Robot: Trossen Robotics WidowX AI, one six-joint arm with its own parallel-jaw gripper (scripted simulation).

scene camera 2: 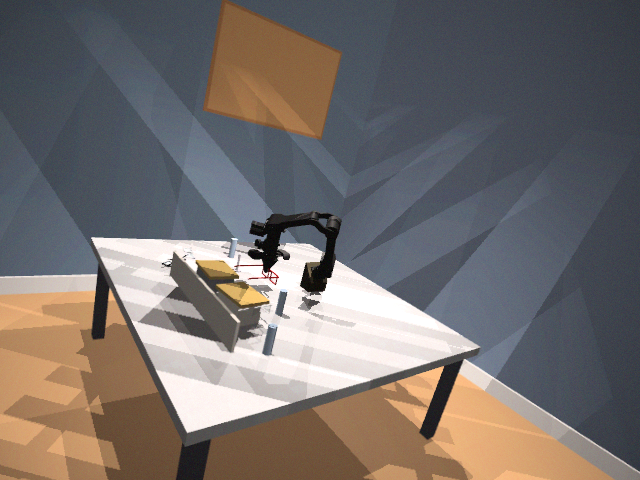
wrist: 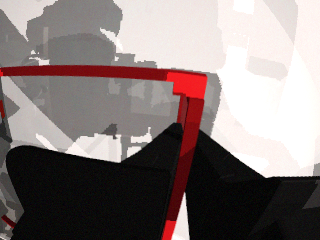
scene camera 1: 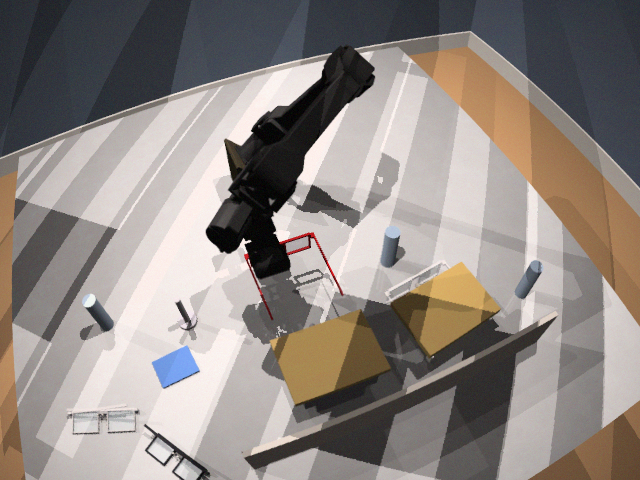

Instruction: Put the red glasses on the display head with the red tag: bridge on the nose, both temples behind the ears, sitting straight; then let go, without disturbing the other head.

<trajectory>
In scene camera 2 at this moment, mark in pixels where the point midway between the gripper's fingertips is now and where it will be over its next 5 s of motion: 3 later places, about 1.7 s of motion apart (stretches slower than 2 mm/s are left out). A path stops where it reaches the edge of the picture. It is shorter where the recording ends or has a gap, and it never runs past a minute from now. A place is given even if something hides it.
My gripper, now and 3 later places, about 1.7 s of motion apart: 265, 272; 253, 273; 238, 273; 232, 275
</trajectory>
